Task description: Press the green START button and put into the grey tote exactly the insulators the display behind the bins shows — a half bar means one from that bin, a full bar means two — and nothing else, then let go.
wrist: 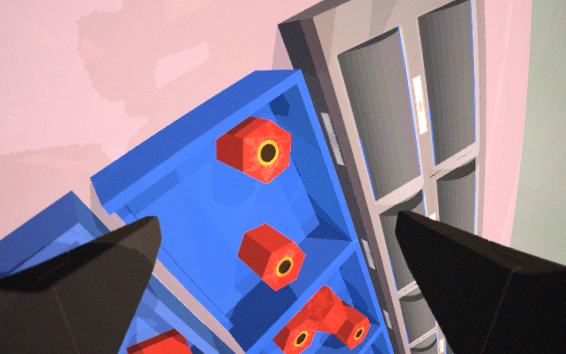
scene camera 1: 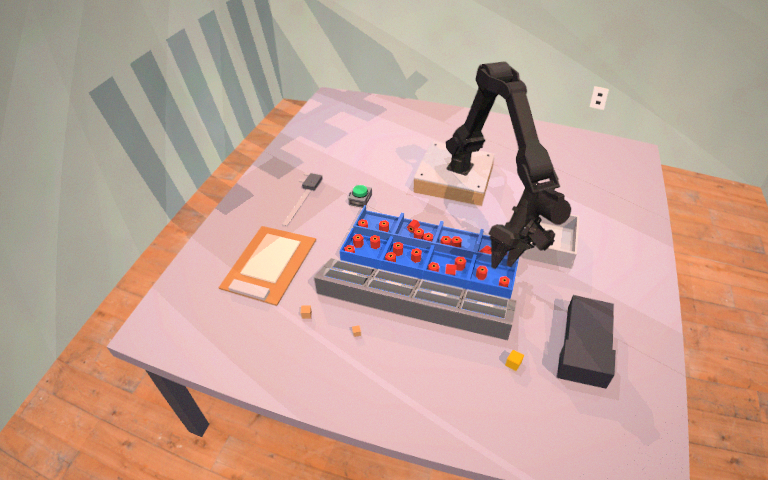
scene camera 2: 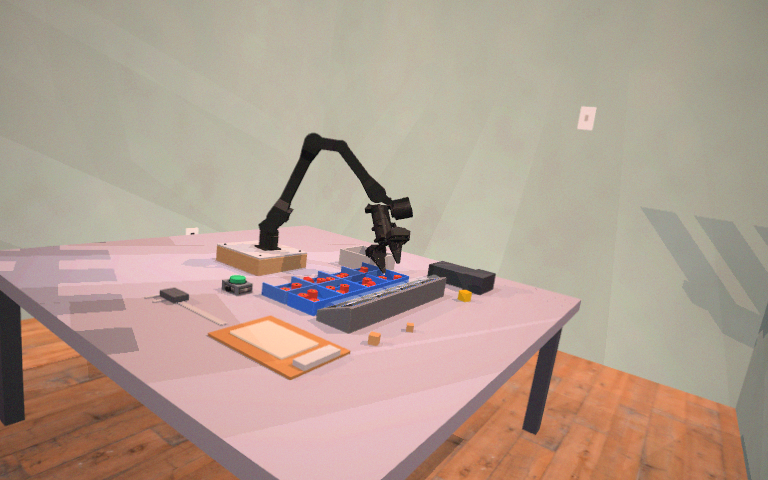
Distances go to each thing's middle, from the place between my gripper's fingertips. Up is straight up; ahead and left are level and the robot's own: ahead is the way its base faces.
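Labels:
From my hand: orange board with white pad (scene camera 2: 291, 352), 210 mm ahead, 540 mm to the right, 40 mm below. Black box (scene camera 1: 587, 357), 90 mm ahead of my hand, 250 mm to the left, 20 mm below. Grey tote (scene camera 1: 563, 252): my hand 190 mm past it, 80 mm to the right of it, 30 mm above it.

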